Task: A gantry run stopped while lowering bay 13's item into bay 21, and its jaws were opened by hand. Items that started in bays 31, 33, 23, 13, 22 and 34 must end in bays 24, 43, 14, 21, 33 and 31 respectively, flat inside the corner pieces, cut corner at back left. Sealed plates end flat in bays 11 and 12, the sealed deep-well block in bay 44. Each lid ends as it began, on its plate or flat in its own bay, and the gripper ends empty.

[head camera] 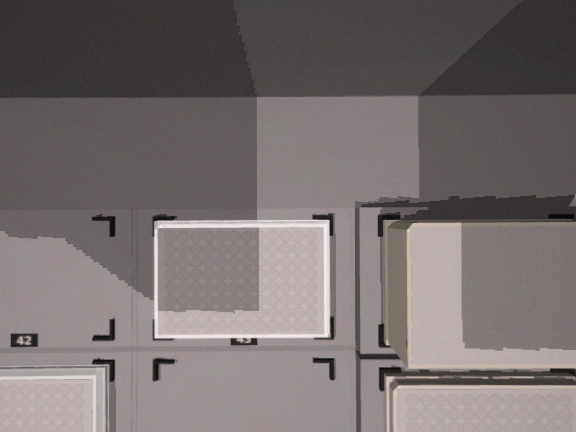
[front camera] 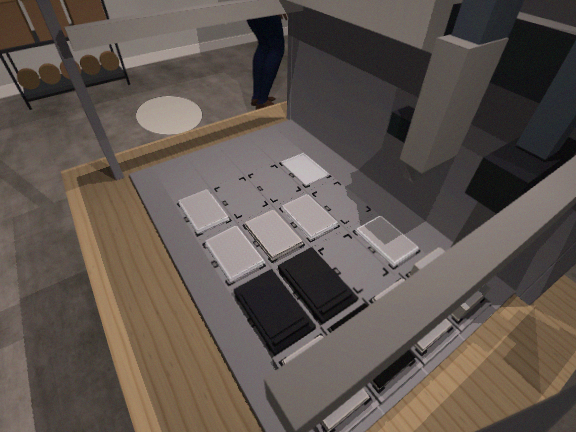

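Pixels of known places: robot's base, origin of the base link: (front camera: 178, 204).
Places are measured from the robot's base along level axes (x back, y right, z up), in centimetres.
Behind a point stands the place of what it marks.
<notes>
A tall tan-edged block (front camera: 427, 261) {x -50.4, y -35.2, z 5.6 cm} (head camera: 436, 300) {x -51.0, y -36.1, z 5.6 cm} sits in bay 44. White plates lie in bay 43 (front camera: 386, 242) {x -40.2, y -35.1, z 1.4 cm} (head camera: 292, 280) {x -42.8, y -36.4, z 1.4 cm}, bay 32 (front camera: 310, 215) {x -23.5, y -25.6, z 1.4 cm} (head camera: 45, 405) {x -25.5, y -27.8, z 1.4 cm}, bay 11 (front camera: 204, 210) {x -7.4, y -4.4, z 1.4 cm} and bay 12 (front camera: 234, 254) {x -24.0, y -4.2, z 1.6 cm}. A tan-edged plate (front camera: 274, 232) {x -23.3, y -15.1, z 1.4 cm} is in bay 22, another tan-edged plate (head camera: 485, 410) {x -55.4, y -28.2, z 2.9 cm} in bay 34. Black items lie in bays 13 (front camera: 272, 307) {x -39.8, y -4.1, z 2.3 cm}, 23 (front camera: 316, 280) {x -39.7, y -14.8, z 2.4 cm} and 24 (front camera: 395, 371) {x -61.6, y -14.6, z 3.1 cm}; a white one (front camera: 346, 410) {x -61.3, y -4.0, z 2.9 cm} in bay 14. Bays 21, 31, 33 and 42 hold nothing. The black gripper head (front camera: 520, 175) is raised at right; its jaws are hidden.
A plain white flat item (front camera: 304, 169) {x -7.0, y -35.9, z 0.8 cm} lies in bay 41. A grey beam (front camera: 425, 295) {x -62.2, y -2.8, z 40.0 cm} crosses the front view and hides parts of bays 14 to 44. A grey column (front camera: 442, 105) {x -44.6, y -28.8, z 38.9 cm} hangs beside the gripper head. A wooden rim (front camera: 145, 320) {x -26.9, y 17.5, z -1.0 cm} borders the deck; a person (front camera: 267, 60) stands beyond.
</notes>
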